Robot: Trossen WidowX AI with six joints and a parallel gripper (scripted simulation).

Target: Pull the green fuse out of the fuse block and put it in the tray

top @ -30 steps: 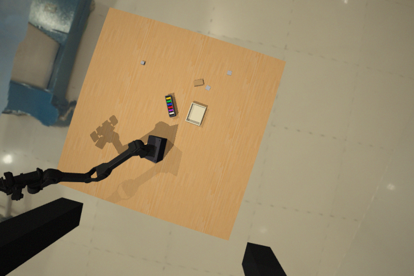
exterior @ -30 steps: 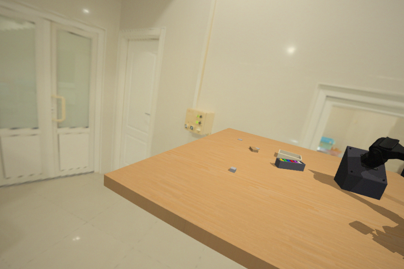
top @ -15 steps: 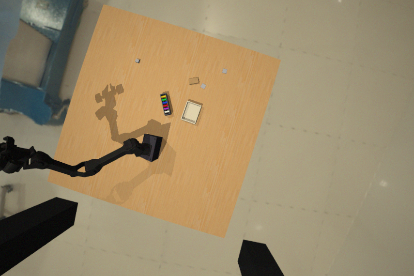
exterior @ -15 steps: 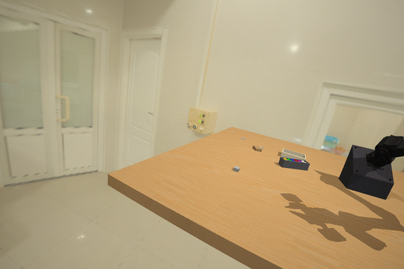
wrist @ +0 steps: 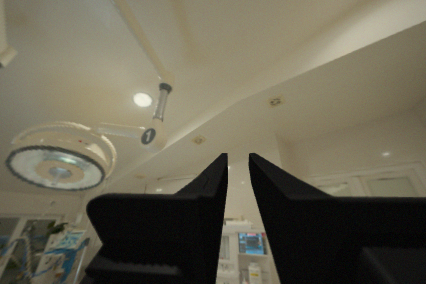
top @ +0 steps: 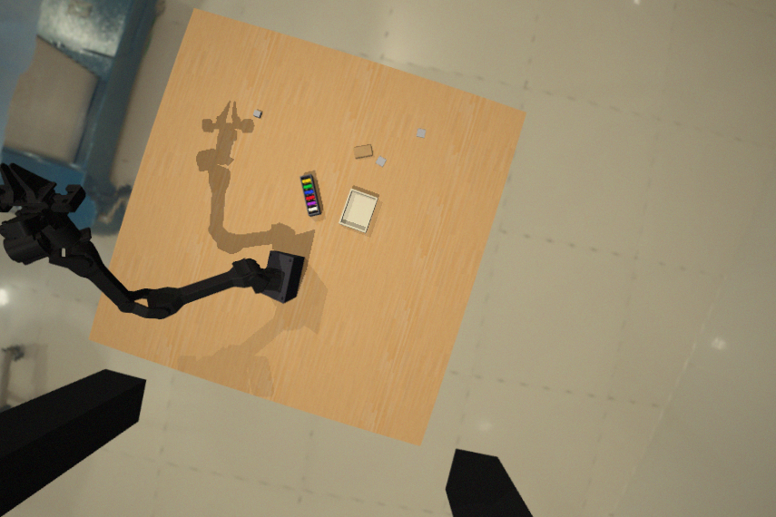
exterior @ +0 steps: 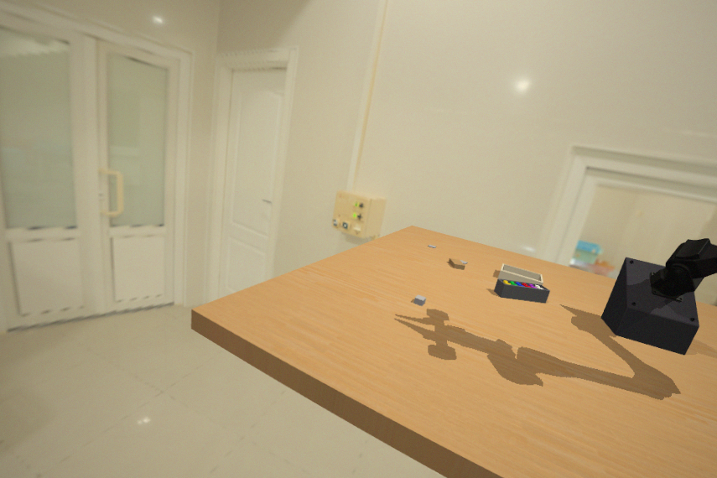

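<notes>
Right now my gripper tip is 69 cm above the green fuse, 41 cm to the left of it and 17 cm short of it. From my gripper tip the other things lie so: tray (71 cm below, 60 cm to the right, 13 cm ahead).
</notes>
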